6 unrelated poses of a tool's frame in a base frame.
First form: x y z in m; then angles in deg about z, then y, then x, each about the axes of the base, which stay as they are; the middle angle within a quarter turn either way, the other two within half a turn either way.
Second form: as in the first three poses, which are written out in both.
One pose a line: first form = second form
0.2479, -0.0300, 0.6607, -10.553, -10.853, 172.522 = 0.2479, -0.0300, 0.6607, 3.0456, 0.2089, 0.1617
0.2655, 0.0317, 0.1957, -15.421, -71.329, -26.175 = 0.2655, 0.0317, 0.1957, -0.6061, -1.2137, 0.4890
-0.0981, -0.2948, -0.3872, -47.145, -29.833, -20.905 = -0.0981, -0.2948, -0.3872, 0.1203, -0.6159, -0.7629
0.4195, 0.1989, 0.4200, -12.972, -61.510, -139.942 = 0.4195, 0.1989, 0.4200, -2.0095, 0.5364, 0.9994
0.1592, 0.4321, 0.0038, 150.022, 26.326, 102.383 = 0.1592, 0.4321, 0.0038, -1.7827, -0.4177, -2.5857
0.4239, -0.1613, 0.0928, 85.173, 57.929, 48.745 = 0.4239, -0.1613, 0.0928, 1.0568, -0.7783, 1.5080
